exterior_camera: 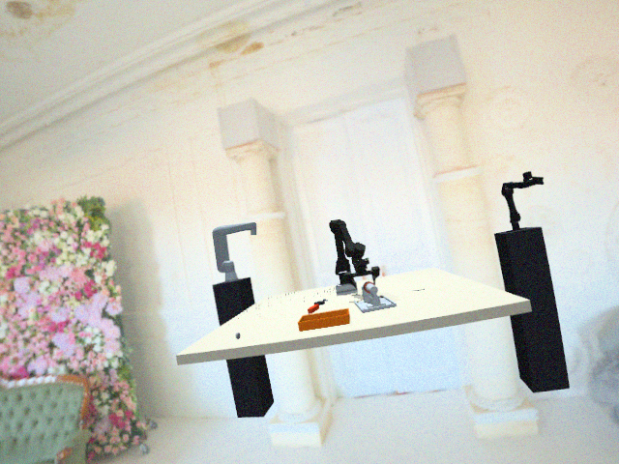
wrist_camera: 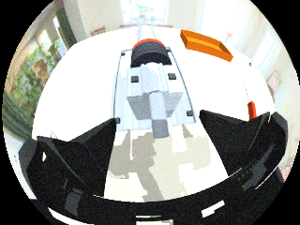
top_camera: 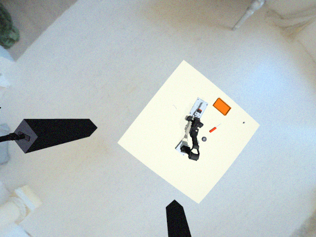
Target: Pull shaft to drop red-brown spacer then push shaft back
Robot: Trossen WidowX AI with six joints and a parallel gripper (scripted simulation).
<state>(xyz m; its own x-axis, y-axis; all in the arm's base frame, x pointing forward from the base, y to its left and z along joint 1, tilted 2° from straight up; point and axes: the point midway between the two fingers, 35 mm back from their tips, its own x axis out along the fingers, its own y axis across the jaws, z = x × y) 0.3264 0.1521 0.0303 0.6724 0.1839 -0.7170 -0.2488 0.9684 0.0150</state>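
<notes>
Right now the grey shaft is 70 mm ahead of my gripper tip, 20 mm to the left of it and 10 mm above it. Also, from my gripper tip: red-brown spacer (90 mm ahead, 30 mm to the left, 10 mm above); fixture (120 mm ahead, 30 mm to the left, 20 mm below); red-handled screwdriver (280 mm to the right, 100 mm ahead, 70 mm below).
</notes>
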